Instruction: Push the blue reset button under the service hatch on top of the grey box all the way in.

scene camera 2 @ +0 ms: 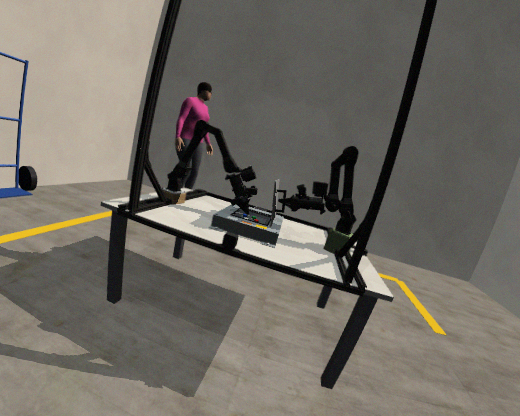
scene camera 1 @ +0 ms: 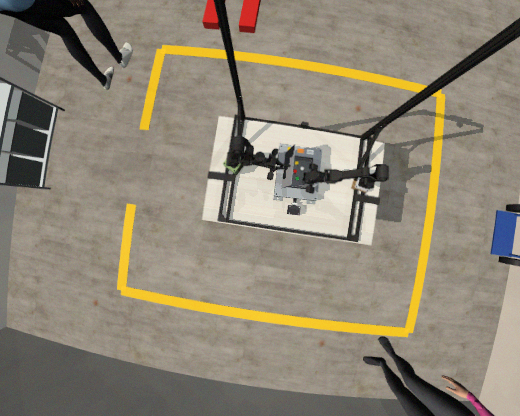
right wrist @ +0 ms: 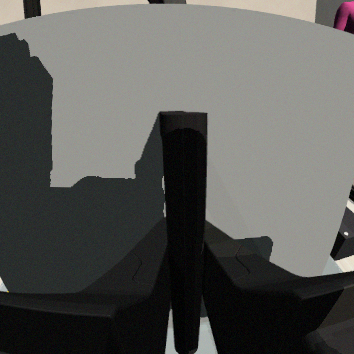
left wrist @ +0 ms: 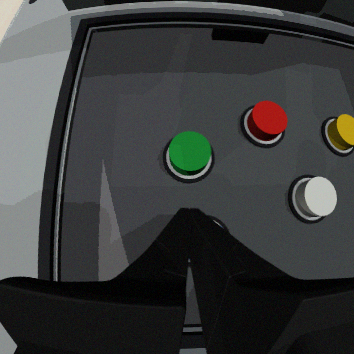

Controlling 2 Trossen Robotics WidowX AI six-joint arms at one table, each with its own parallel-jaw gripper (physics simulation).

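Observation:
The grey box (scene camera 1: 311,194) (scene camera 2: 245,230) (left wrist: 25,150) stands on the table, its service hatch (scene camera 2: 275,200) (right wrist: 270,125) upright. My right gripper (scene camera 2: 284,201) (right wrist: 180,224) is shut on the hatch's black handle (right wrist: 184,175). My left gripper (scene camera 2: 247,210) (left wrist: 187,216) is shut and empty, tips down over the panel. The blue button (scene camera 2: 245,215) shows small beside its tips in scene camera 2. In the left wrist view the fingers hide it; part of a ring (left wrist: 218,223) shows at their right edge. Contact and button depth cannot be told.
Raised green (left wrist: 190,151), red (left wrist: 270,118), yellow (left wrist: 346,132) and white (left wrist: 321,196) buttons stand around the left fingertips. The upright hatch stands between the two grippers. A small black device (scene camera 1: 293,209) (scene camera 2: 230,242) is beside the box. Black frame bars edge the white table (scene camera 1: 260,210).

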